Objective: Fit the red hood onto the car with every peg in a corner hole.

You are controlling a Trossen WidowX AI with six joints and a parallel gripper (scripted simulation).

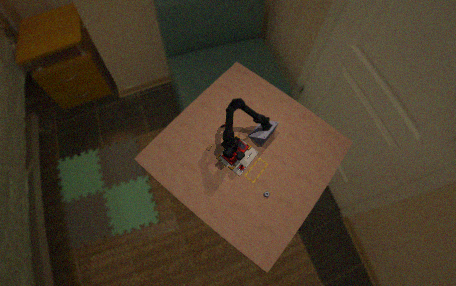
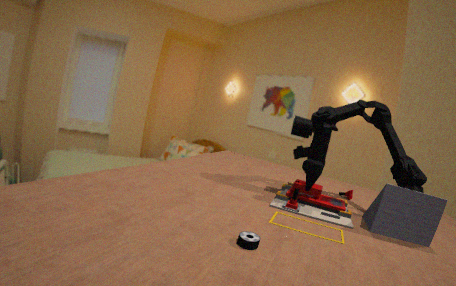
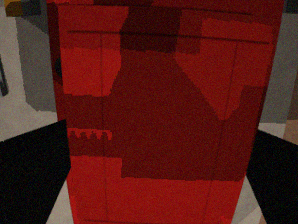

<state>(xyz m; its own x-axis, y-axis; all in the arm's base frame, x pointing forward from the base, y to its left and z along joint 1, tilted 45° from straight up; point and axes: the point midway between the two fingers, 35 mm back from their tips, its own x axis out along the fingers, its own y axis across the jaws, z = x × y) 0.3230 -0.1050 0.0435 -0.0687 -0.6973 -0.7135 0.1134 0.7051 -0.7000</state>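
Now: the red hood 1 cm above my gripper tip. Round my gripper tip: black wheel 39 cm to the left, 10 cm ahead, 3 cm below.
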